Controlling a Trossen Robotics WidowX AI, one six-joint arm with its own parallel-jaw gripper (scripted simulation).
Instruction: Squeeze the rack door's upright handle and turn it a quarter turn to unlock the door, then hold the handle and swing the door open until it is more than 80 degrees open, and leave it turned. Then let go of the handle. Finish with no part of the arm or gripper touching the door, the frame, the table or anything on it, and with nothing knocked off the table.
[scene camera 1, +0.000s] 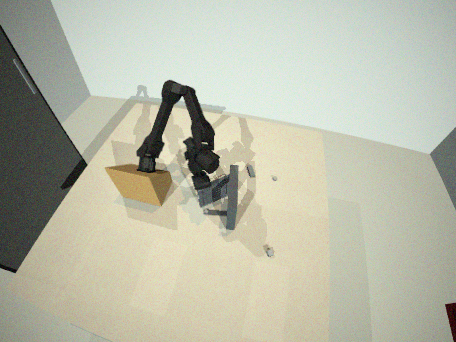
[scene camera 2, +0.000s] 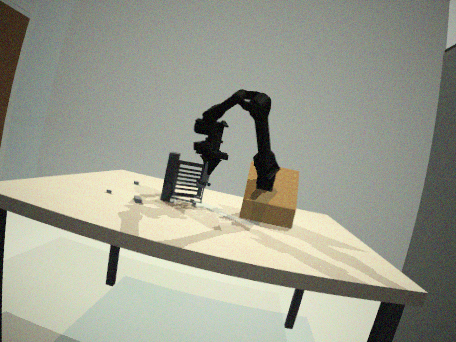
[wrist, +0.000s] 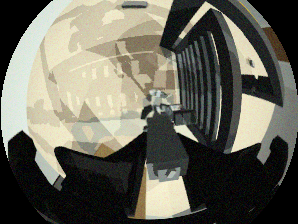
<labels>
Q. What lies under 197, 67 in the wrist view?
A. A slatted door.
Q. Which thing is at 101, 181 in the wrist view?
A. The gripper.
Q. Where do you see a slatted door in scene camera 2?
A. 199, 183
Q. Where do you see the gripper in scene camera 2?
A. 207, 174
</labels>
